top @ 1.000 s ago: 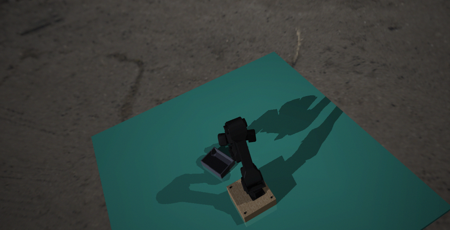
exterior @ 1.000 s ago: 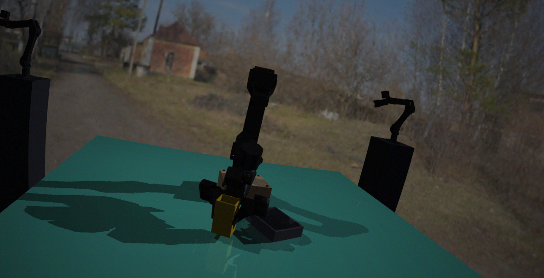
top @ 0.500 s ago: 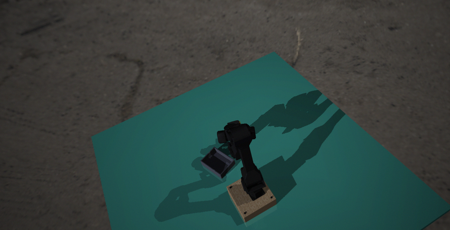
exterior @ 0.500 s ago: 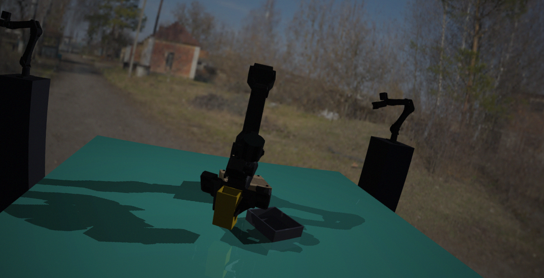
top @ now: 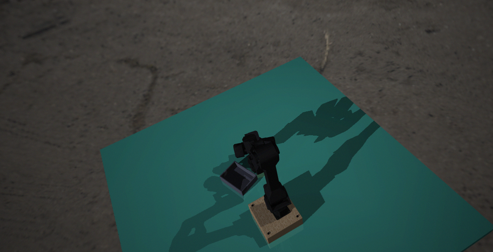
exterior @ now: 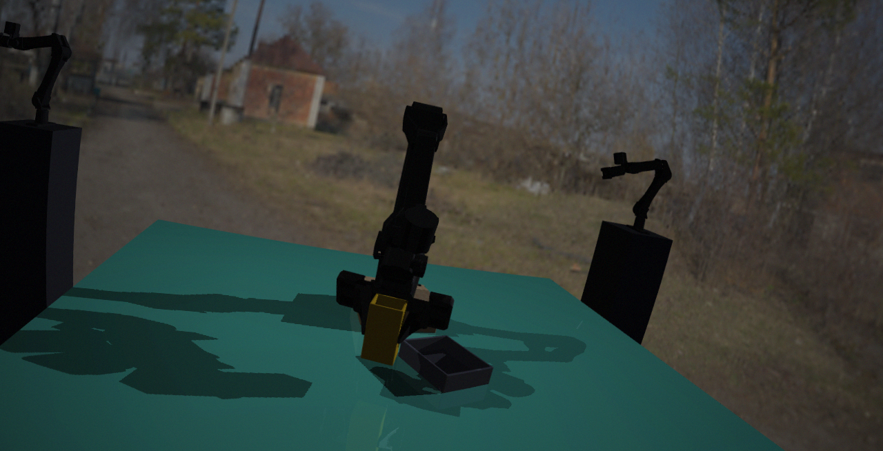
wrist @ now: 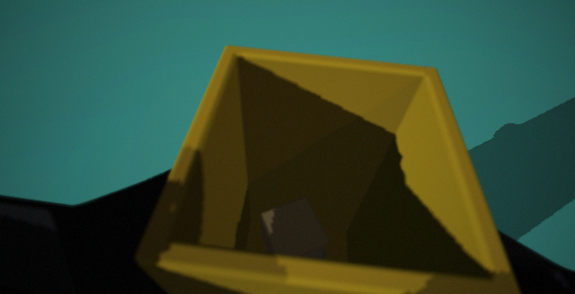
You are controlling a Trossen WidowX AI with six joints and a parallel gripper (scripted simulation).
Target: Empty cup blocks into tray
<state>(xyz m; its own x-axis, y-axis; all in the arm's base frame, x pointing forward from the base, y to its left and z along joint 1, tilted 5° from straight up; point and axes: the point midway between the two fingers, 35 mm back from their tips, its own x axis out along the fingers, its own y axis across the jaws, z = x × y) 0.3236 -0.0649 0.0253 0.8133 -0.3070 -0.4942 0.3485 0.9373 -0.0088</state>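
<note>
Now: the yellow square cup 3 cm behind my gripper tip, 2 cm below it and 1 cm to the left of it.
</note>
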